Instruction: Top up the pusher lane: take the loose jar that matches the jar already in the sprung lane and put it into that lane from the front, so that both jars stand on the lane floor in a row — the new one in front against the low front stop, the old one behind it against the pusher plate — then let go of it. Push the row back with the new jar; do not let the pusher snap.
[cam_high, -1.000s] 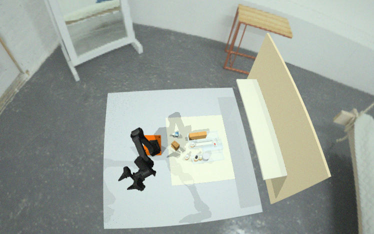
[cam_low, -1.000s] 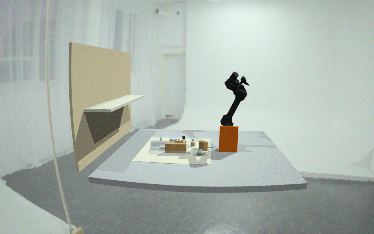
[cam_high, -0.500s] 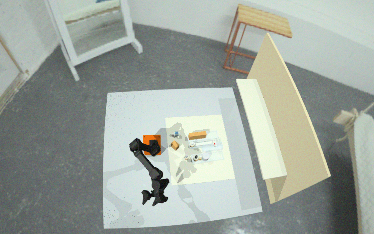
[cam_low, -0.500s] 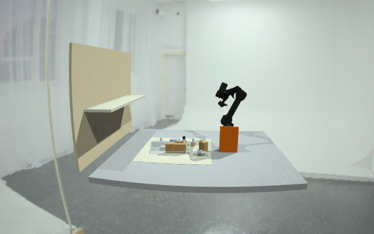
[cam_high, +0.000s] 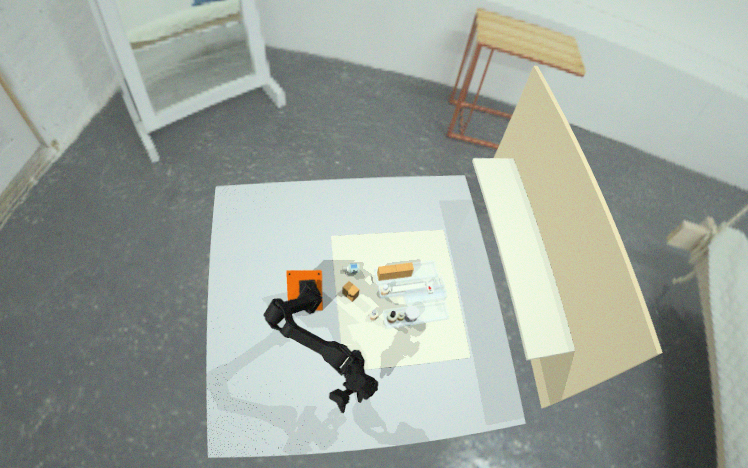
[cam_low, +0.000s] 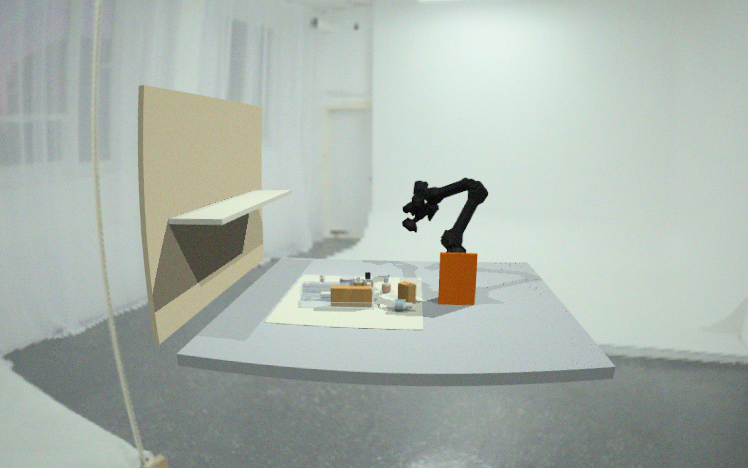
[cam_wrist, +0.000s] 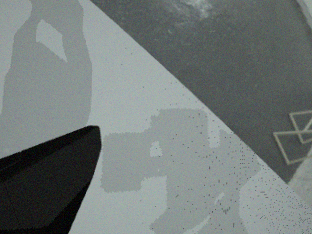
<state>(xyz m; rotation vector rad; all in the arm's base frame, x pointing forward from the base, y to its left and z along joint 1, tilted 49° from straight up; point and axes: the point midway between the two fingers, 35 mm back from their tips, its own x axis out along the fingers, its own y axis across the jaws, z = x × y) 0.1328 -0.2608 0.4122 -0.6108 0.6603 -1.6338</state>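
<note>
Right now my gripper tip is 6 cm short of the tan box, 53 cm to the right of it and 17 cm above it.
</note>
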